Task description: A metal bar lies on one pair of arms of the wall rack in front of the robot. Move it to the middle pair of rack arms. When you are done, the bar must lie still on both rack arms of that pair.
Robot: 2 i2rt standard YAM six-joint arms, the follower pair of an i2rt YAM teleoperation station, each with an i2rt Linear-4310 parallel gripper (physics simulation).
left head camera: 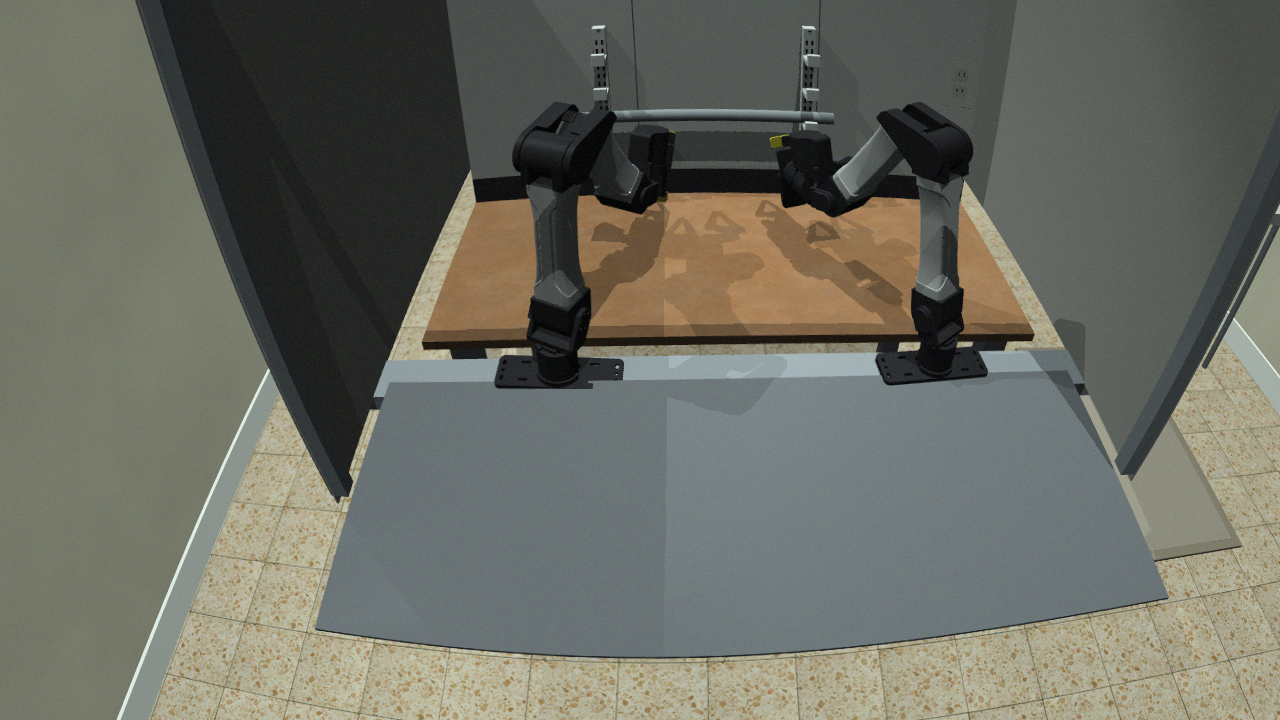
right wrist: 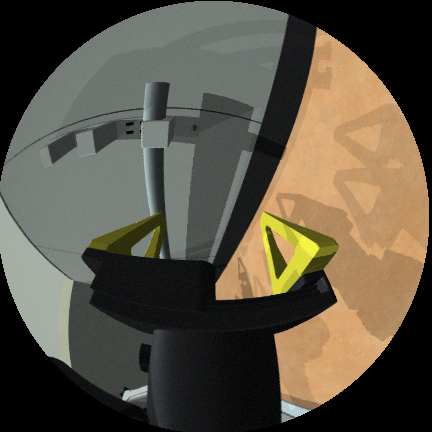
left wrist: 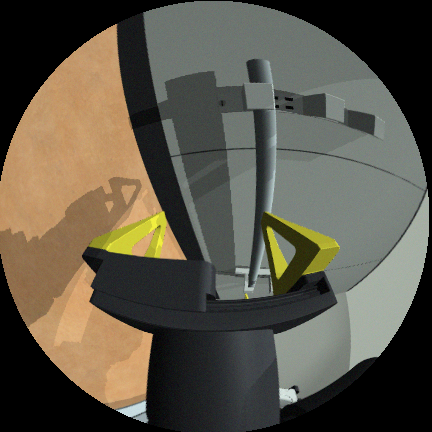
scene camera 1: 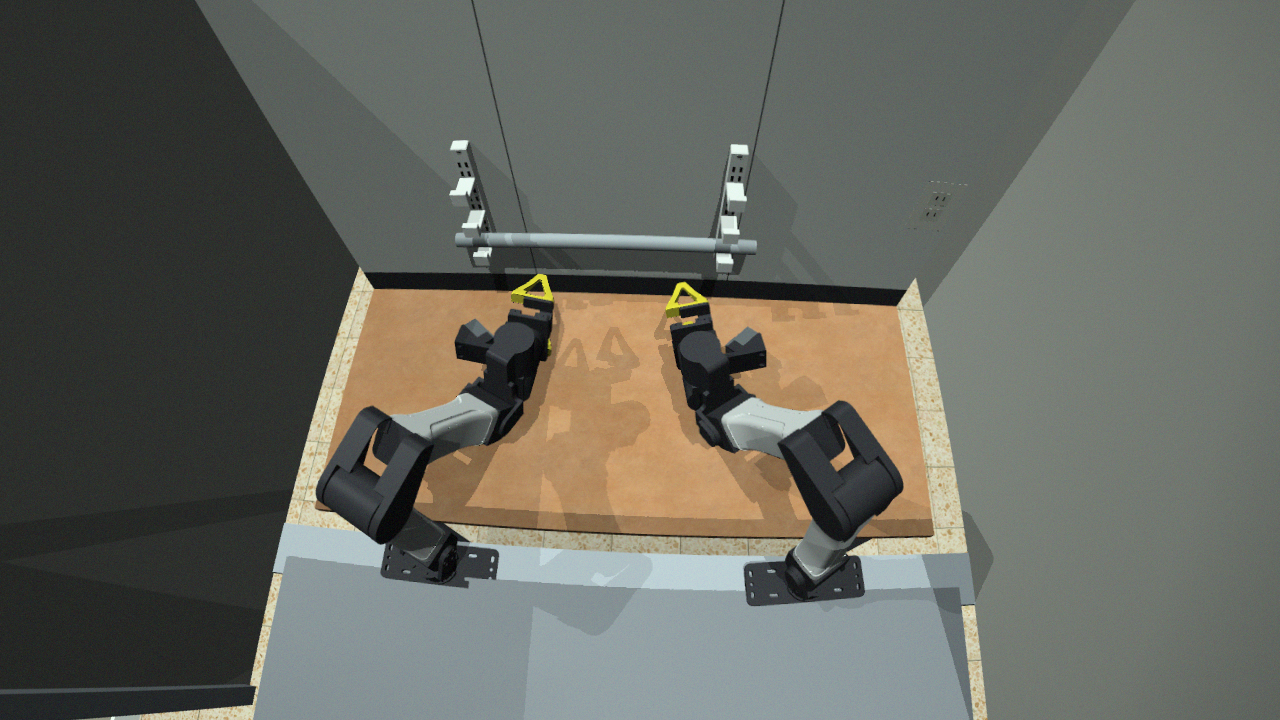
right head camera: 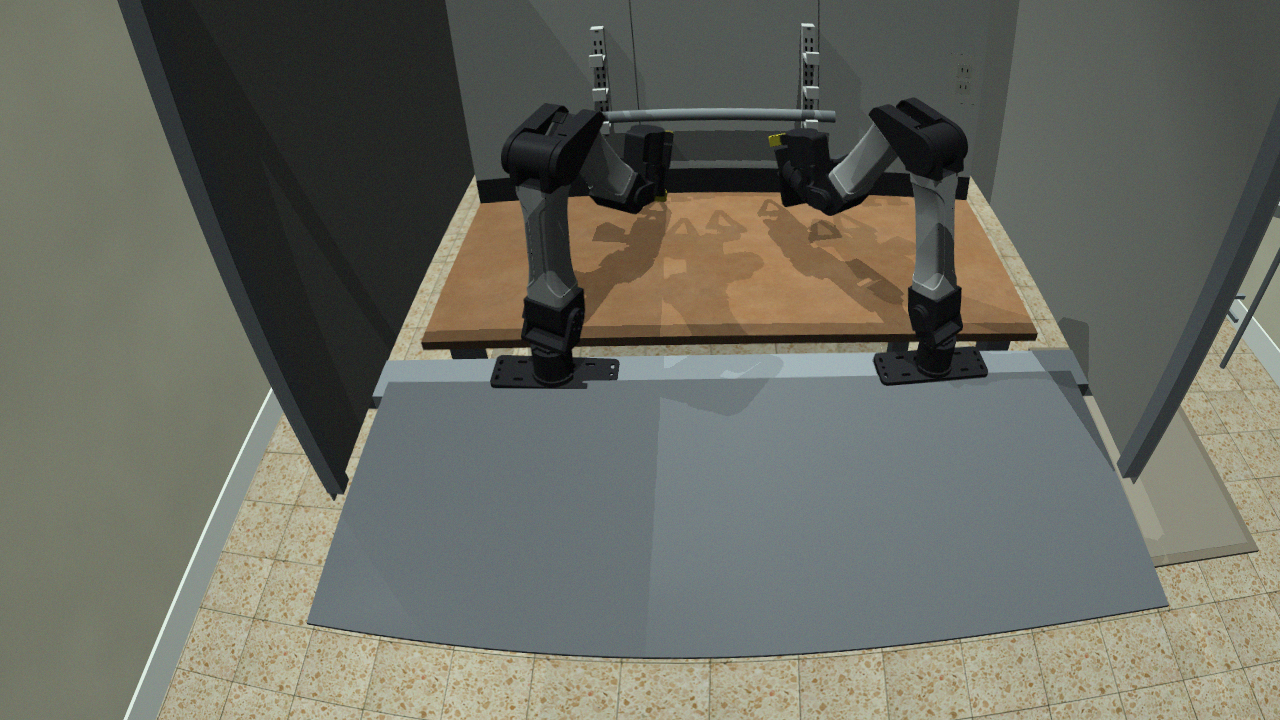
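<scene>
A grey metal bar lies level on the lowest pair of white rack arms, behind their lips. The middle pair, a left middle arm and a right middle arm, is bare just above. My left gripper is open, its fingers one above the other, in front of the bar's left part. My right gripper is open in the same way before the bar's right part; its lower finger is mostly hidden in scene camera 1. Neither touches the bar.
The left rack upright and right rack upright stand on the grey back wall, with a top pair of arms above the middle pair. A brown table lies below both arms. A dark panel stands at the left.
</scene>
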